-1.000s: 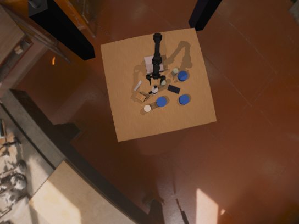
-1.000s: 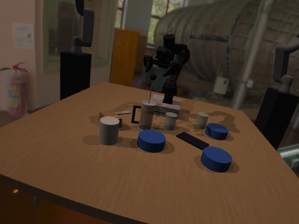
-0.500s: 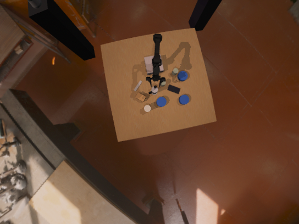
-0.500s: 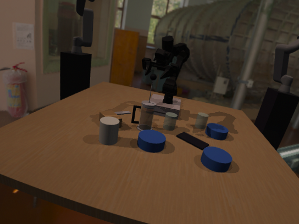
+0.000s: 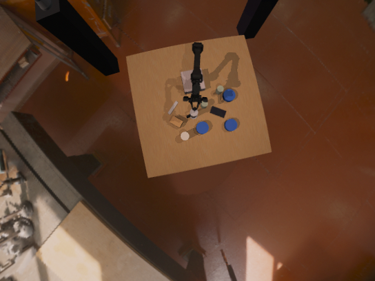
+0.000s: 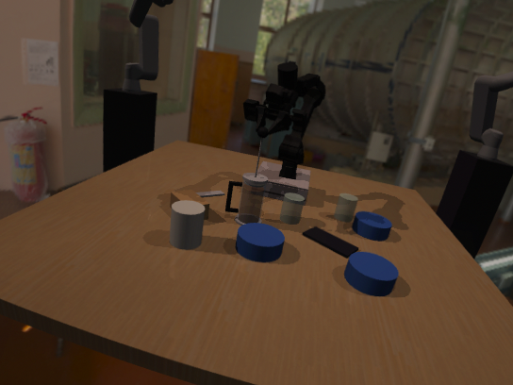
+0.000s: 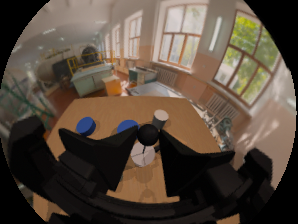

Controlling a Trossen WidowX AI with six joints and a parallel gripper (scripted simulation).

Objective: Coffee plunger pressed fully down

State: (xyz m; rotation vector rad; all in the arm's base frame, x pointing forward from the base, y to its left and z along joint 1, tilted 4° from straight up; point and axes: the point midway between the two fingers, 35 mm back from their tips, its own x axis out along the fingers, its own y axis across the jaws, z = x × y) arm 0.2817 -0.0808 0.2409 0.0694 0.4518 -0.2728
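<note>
Right now my gripper tip is 10 mm to the left of the coffee press and 140 mm above it. Also, from my gripper tip: thin grey bar 130 mm behind, 180 mm to the right, 270 mm below; brown box 30 mm ahead, 170 mm to the right, 250 mm below.
</note>
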